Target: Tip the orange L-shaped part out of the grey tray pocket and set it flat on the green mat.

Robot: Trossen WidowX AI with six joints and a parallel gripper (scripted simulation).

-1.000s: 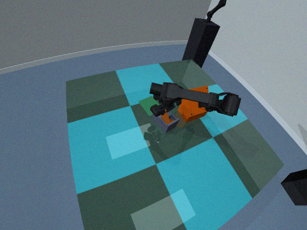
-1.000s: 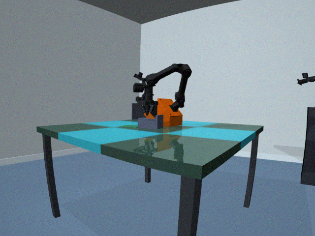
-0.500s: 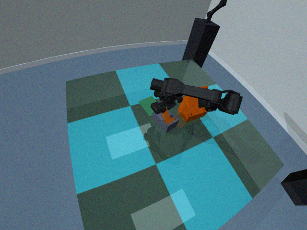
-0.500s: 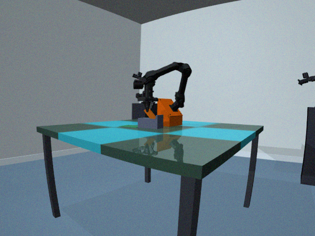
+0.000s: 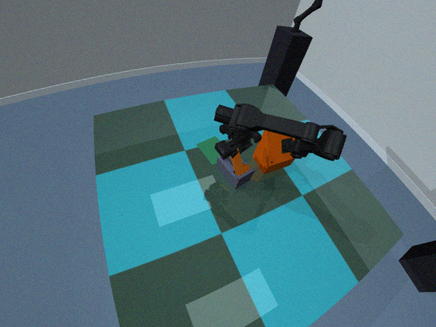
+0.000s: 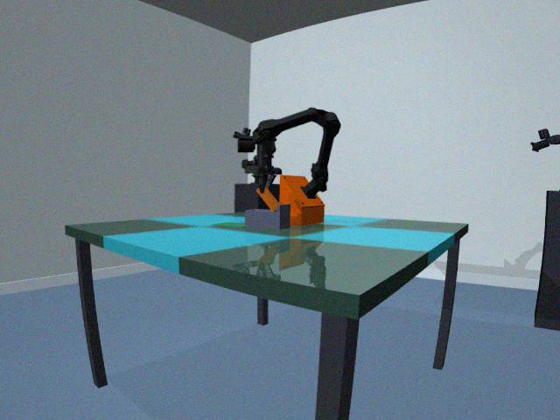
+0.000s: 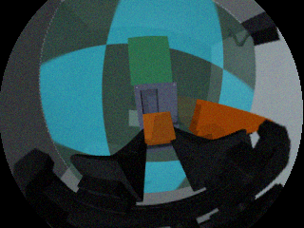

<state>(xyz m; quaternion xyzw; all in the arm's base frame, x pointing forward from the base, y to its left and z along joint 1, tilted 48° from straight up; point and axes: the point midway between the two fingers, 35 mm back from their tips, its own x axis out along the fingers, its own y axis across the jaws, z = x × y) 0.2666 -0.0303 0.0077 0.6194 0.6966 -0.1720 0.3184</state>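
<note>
The green mat lies 15 cm to the right of my gripper tip, 15 cm below it and 2 cm ahead of it. From my gripper tip the other things lie so: orange L-shaped part (3 cm to the left, 3 cm below, 2 cm behind).
</note>
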